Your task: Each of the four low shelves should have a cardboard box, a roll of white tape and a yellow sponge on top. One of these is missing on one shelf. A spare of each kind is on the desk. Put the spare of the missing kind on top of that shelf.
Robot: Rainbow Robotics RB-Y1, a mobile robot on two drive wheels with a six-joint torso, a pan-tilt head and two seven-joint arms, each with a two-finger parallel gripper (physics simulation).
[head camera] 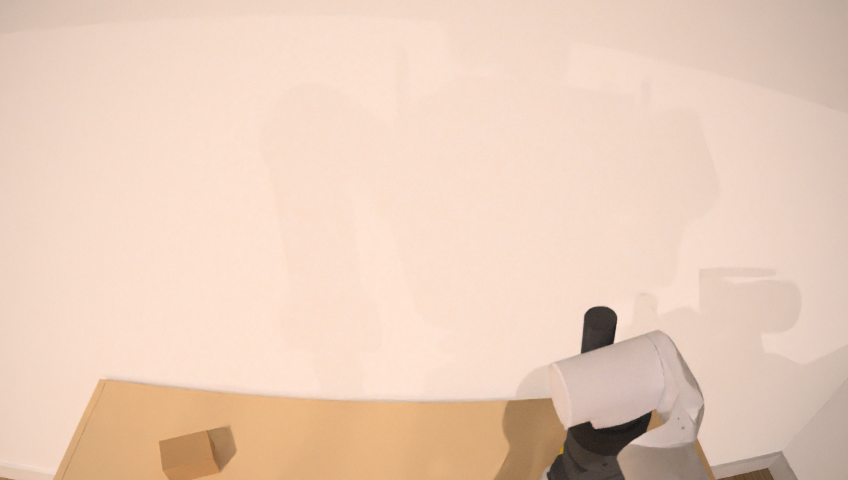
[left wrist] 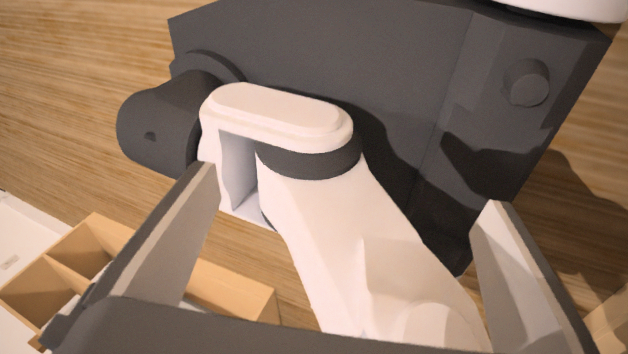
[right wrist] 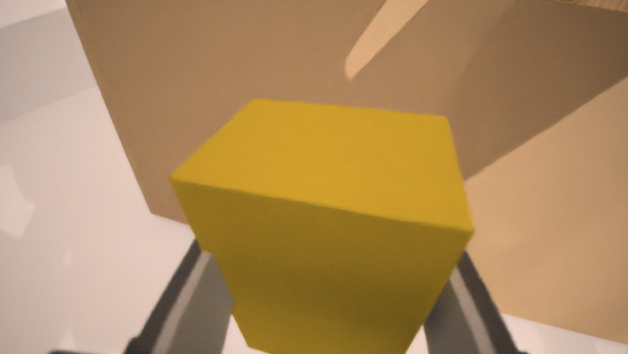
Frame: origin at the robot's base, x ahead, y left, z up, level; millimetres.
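Seen in the pictures: left gripper, fingertip midpoint: (left wrist: 347,199); right gripper, fingertip midpoint: (right wrist: 326,211).
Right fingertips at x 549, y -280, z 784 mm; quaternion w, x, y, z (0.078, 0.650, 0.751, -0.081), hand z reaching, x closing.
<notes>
Offsets run from my right fingertips to a thing's middle. "*": to the spot under its first point. Level surfaces: height alone.
My right gripper (right wrist: 332,250) is shut on a yellow sponge {dx +10, dy +5, dz +13 mm} (right wrist: 320,160) and holds it over the wooden top of a low shelf {dz -173 mm} (right wrist: 160,90) (head camera: 357,440). A sliver of the sponge shows beside the dark wrist in the head view; the right fingers are hidden there. A cardboard box {dx +105, dy +617, dz -148 mm} (head camera: 187,455) stands on the same shelf top at the left in the head view. No tape roll shows in any view. My left gripper (left wrist: 347,199) is open and empty, with its fingers wide apart above the robot's own base.
A plain wall (head camera: 357,208) stands right behind the shelf, and another wall (head camera: 824,410) is at the right. In the left wrist view, part of the shelf's open compartments {* dx -1192, dy -718, dz -713 mm} (left wrist: 232,287) shows at the lower left, close to the dark base (left wrist: 350,50). A wooden piece {* dx -72, dy -68, dz -732 mm} (left wrist: 612,317) shows at the lower right.
</notes>
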